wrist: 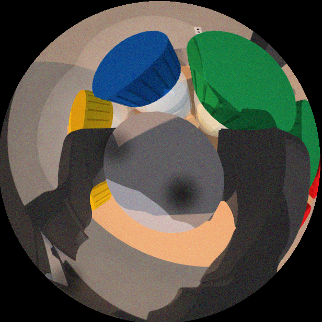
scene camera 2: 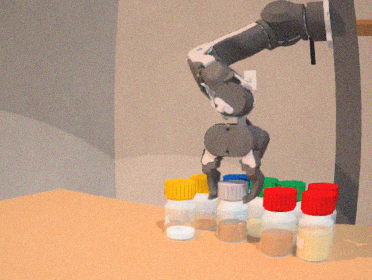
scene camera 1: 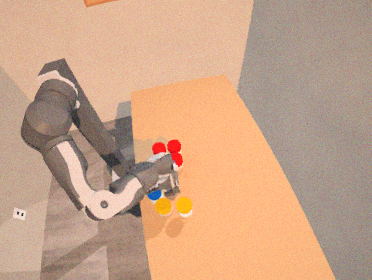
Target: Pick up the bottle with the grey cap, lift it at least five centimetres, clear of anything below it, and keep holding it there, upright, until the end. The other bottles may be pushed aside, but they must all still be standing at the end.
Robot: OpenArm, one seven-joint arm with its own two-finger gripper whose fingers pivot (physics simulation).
Labels:
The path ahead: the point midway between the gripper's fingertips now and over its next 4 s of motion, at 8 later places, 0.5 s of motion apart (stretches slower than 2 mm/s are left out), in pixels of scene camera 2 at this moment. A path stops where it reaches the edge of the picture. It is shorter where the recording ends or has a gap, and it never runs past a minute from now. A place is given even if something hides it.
The gripper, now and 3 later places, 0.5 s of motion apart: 232,198; 233,189; 233,183; 234,155

